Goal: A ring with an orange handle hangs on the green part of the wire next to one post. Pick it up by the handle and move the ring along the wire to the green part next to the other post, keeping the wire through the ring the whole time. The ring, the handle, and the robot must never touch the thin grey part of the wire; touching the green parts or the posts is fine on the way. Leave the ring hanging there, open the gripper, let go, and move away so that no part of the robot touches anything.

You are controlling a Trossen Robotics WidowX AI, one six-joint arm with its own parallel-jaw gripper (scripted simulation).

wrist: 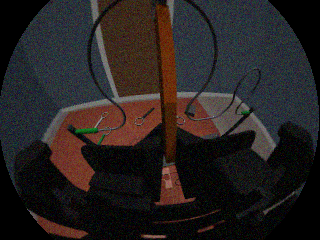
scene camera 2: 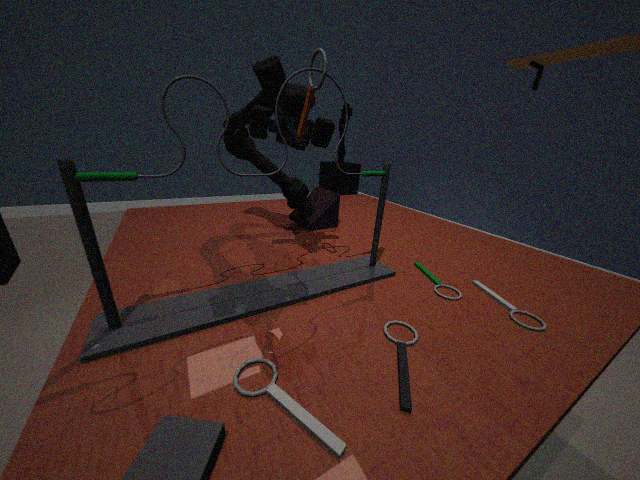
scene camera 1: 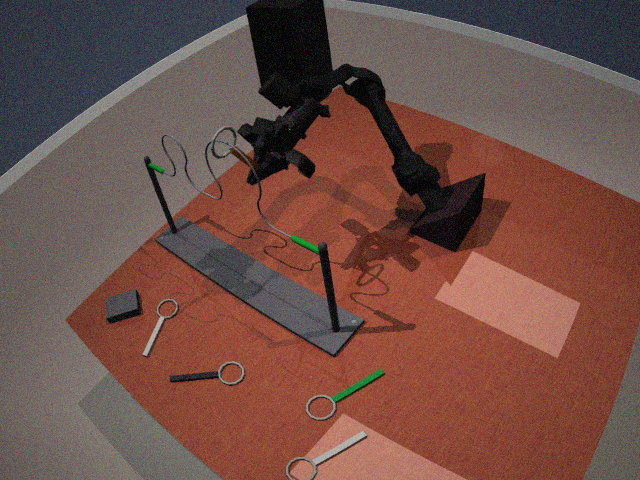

Scene:
my gripper: wrist; scene camera 2 302, 148; scene camera 1
same spot on my gripper: (wrist: 226, 171) = (scene camera 1: 262, 145)

